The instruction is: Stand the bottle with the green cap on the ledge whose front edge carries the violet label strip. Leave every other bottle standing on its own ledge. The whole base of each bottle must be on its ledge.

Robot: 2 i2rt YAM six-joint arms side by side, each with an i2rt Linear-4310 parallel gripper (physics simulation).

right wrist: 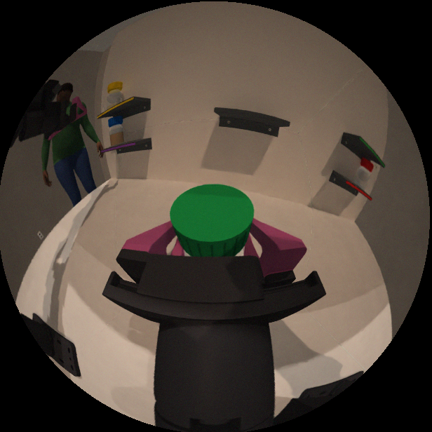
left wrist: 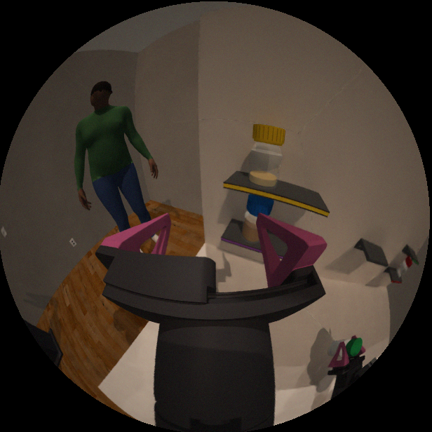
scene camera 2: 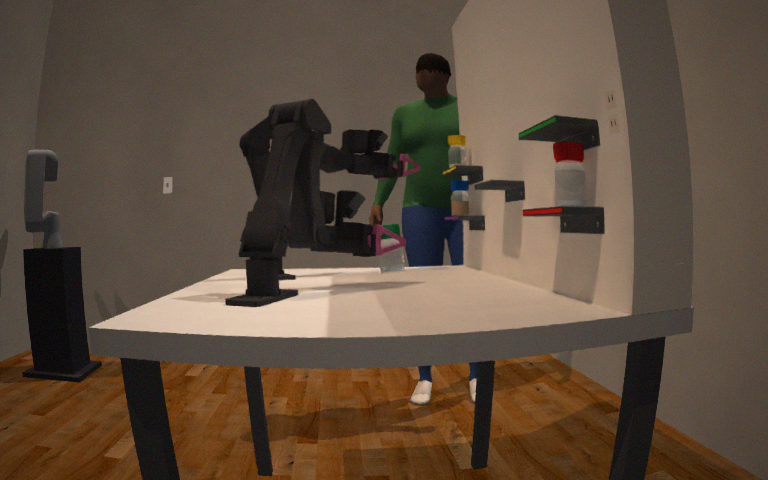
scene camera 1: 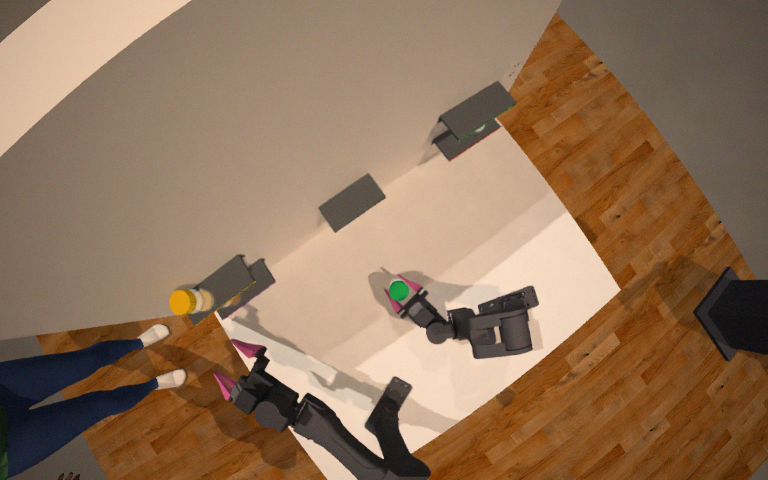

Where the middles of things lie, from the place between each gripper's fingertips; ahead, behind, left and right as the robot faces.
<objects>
My right gripper is now 30 mm past the green-capped bottle (scene camera 2: 391, 262) and 10 mm above it. From my right hand the other things lie so: violet-strip ledge (scene camera 1: 263, 277) 250 mm ahead, 350 mm to the left, 60 mm above; then bare ledge (scene camera 1: 362, 195) 220 mm ahead, 50 mm to the right, 130 mm above; then yellow-strip ledge (scene camera 1: 230, 279) 250 mm ahead, 350 mm to the left, 200 mm above.
Right now my left hand is 13 cm short of the yellow-capped bottle (scene camera 1: 191, 301), 5 cm to the left of it and 5 cm below it. Also, from my left hand: violet-strip ledge (15 cm below, 14 cm ahead, 8 cm to the right); then bare ledge (48 cm to the right, 10 cm ahead, 8 cm below); then yellow-strip ledge (14 cm ahead, 8 cm to the right, 1 cm below).
</objects>
